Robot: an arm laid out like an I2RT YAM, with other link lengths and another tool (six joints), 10 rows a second.
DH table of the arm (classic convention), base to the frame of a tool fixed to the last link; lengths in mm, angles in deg. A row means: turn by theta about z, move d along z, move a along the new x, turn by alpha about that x. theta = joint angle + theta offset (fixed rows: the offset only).
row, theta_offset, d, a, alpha
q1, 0, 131.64, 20.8, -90
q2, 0, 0, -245.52, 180
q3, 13.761, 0, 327.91, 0
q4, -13.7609, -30.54, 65.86, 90
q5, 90, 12.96, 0, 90
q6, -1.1, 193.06, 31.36, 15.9
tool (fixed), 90, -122.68, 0, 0
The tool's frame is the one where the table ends.
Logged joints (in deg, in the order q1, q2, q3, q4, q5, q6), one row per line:
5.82 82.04 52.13 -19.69 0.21 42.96
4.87 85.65 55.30 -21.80 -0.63 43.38
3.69 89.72 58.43 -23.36 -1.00 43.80
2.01 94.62 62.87 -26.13 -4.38 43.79
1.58 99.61 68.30 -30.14 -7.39 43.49
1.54 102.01 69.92 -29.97 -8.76 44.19
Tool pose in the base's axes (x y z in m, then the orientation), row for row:
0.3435 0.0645 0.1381 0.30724 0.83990 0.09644 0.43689
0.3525 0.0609 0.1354 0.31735 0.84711 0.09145 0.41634
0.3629 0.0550 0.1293 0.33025 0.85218 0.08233 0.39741
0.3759 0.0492 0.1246 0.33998 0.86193 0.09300 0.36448
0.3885 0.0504 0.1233 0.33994 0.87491 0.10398 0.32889
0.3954 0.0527 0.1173 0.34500 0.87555 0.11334 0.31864
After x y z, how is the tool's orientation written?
As a quaternion, x y z w.
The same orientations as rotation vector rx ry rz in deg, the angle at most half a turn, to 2 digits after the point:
43.78 119.69 13.74
45.65 121.86 13.16
47.93 123.67 11.95
50.11 127.04 13.71
50.97 131.18 15.59
51.99 131.94 17.08

